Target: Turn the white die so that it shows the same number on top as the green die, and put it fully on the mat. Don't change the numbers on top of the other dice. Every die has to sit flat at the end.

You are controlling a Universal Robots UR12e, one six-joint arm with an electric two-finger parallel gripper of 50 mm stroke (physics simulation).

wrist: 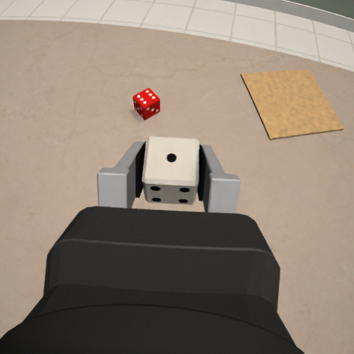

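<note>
The white die (pixel 171 161) is held between the two fingers of my gripper (pixel 171 160), which is shut on it. One pip shows on its face towards the top of the view, and four pips show on the face nearest the gripper body. The die looks to be above the table; the gap beneath it cannot be judged exactly. The mat (pixel 292 104) is a tan square at the upper right, apart from the die. The green die does not show in the wrist view.
A red die (pixel 146 103) rests on the table (pixel 65 100) beyond the gripper, a little to the left, with six pips on top. A band of white tiles (pixel 210 22) runs along the far side, with a grey edge at the top right.
</note>
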